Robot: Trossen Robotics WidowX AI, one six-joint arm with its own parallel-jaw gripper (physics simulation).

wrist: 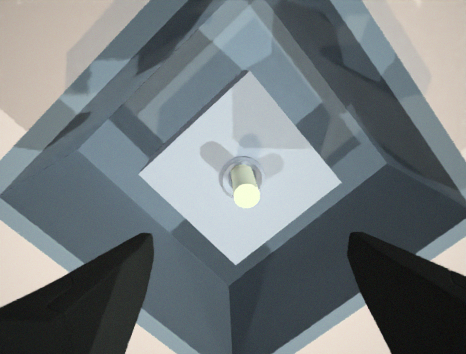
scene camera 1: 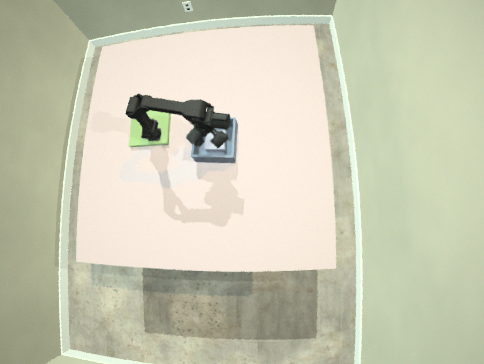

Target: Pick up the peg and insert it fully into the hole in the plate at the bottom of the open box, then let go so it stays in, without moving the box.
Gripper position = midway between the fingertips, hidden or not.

Observation:
In view: my gripper (wrist: pixel 251 244), a blue-grey box (scene camera 1: pixel 198 154), a pale peg (wrist: pixel 246 194) and a light grey plate (wrist: pixel 242 125).
The blue-grey box also shows in the wrist view (wrist: pixel 78 194).

